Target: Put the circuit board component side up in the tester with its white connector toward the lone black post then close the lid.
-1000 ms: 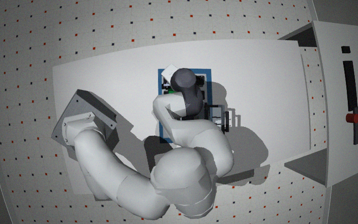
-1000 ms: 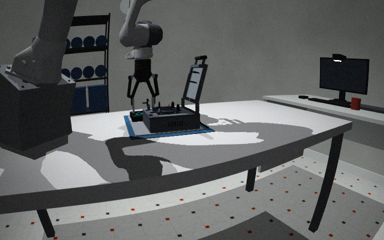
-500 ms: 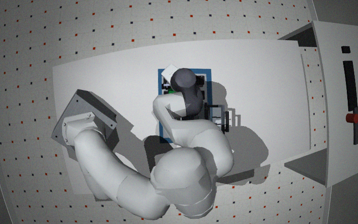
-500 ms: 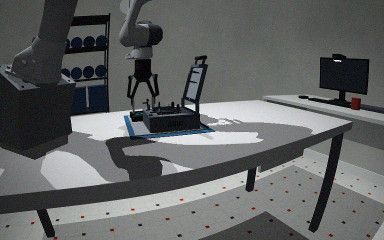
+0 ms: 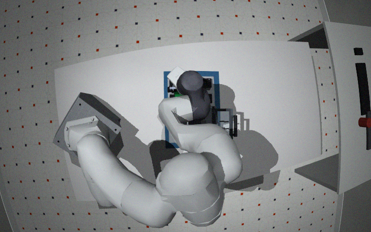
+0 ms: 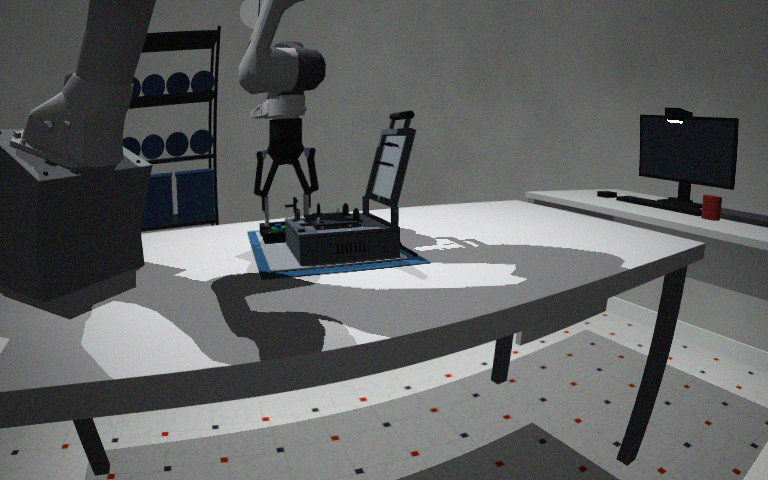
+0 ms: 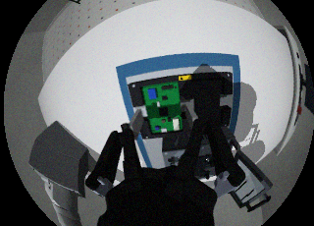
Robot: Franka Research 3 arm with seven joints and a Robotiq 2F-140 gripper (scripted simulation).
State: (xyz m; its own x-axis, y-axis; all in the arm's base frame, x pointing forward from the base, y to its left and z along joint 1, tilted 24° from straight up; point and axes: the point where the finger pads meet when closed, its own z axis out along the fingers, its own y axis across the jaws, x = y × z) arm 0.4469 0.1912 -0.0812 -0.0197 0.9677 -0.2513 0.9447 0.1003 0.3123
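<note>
My hand is 40 mm above the green circuit board. Also, from my hand: see-through lid 190 mm ahead, 170 mm to the right, 130 mm above.
</note>
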